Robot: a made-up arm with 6 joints.
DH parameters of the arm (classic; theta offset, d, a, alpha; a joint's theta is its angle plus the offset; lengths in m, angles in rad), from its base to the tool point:
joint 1: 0 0.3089 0 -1.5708
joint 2: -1.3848 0 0.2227 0
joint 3: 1.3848 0 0.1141 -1.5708
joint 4: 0 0.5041 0 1.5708
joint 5: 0 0 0.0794 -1.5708
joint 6: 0 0.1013 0 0
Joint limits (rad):
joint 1: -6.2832..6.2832
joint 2: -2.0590..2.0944
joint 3: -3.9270..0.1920
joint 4: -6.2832..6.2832
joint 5: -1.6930..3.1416
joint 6: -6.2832..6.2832
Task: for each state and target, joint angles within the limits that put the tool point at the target. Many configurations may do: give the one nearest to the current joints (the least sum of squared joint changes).
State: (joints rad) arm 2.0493 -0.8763 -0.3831 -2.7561 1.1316 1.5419
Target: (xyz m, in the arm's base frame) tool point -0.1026 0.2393 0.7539
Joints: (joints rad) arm 2.0900 -1.6223 -0.3628 -2.7554 1.3230 1.5419
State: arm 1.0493 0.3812 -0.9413 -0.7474 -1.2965 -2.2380
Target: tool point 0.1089 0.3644 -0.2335
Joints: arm 1.0898 1.3401 -1.2170 -0.6077 -0.7064 -2.2380
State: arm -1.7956 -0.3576 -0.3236 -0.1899 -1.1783 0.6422
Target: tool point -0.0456 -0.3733 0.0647
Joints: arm -1.7577 0.0805 -0.2385 -0.1920 -0.9134 0.6422
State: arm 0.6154 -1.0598 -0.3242 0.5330 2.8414 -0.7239
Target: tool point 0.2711 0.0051 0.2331
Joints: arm -0.0903 -0.7587 -0.2331 0.2399 2.4997 -0.7239
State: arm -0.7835 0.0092 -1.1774 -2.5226 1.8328 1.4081
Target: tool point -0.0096 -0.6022 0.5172
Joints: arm -1.4469 -0.1035 -1.0822 -2.3931 1.9460 1.4081
